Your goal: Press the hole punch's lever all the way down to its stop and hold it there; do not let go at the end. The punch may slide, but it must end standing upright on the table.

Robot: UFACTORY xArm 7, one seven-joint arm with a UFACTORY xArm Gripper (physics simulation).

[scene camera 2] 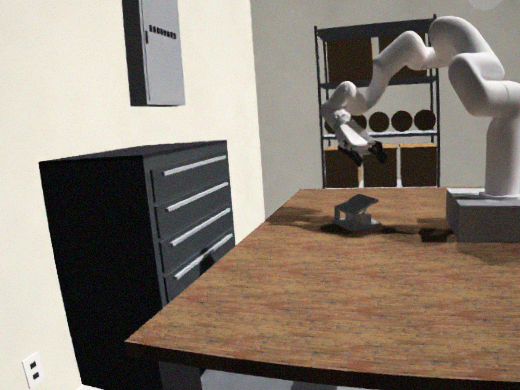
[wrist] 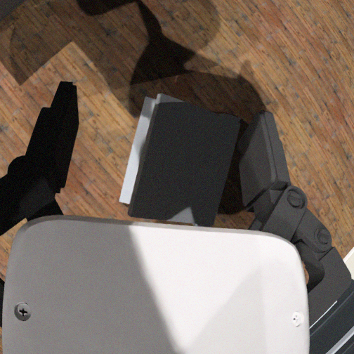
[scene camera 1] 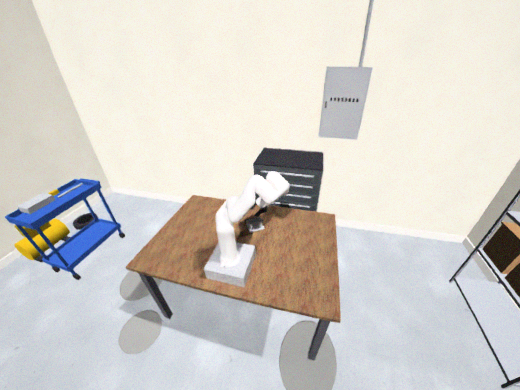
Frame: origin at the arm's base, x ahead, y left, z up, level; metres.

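Where they show: gripper, between the fingertips: (scene camera 2: pixel 373 162) (scene camera 1: pixel 253 212); arm's base, origin of its link: (scene camera 2: pixel 502 196) (scene camera 1: pixel 230 258).
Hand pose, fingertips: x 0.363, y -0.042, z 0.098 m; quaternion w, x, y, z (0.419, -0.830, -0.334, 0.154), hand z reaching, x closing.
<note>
Each offset is from my fingertips to the top centre of the thing. Level surfaces: height alone.
The hole punch {dz -0.108, dx +0.056, dy +0.008 m} (scene camera 1: pixel 255 224) (scene camera 2: pixel 359 223) stands upright on the wooden table {dz -0.194 m} (scene camera 1: pixel 300 255) (scene camera 2: pixel 350 300) (wrist: pixel 310 65). Its dark flat lever {dz -0.108, dx +0.056, dy +0.008 m} (scene camera 2: pixel 356 202) (wrist: pixel 187 160) is raised and tilted, with its higher end toward the robot's base and a gap above the punch's body. My gripper (scene camera 2: pixel 370 160) (wrist: pixel 164 113) is open and empty. In scene camera 2 it hangs well above the punch, not touching it. In the wrist view the lever shows between the spread fingers, nearer the right finger, and the gripper's white housing covers the area below it. In scene camera 1 the fingers are too small to judge.
The robot's grey base block (scene camera 1: pixel 225 274) (scene camera 2: pixel 482 222) stands on the table. A dark drawer cabinet (scene camera 1: pixel 290 159) (scene camera 2: pixel 100 240) stands beyond the table's edge. A shelf rack (scene camera 2: pixel 319 100) is in the background. A blue trolley (scene camera 1: pixel 108 205) stands on the floor at the left.
</note>
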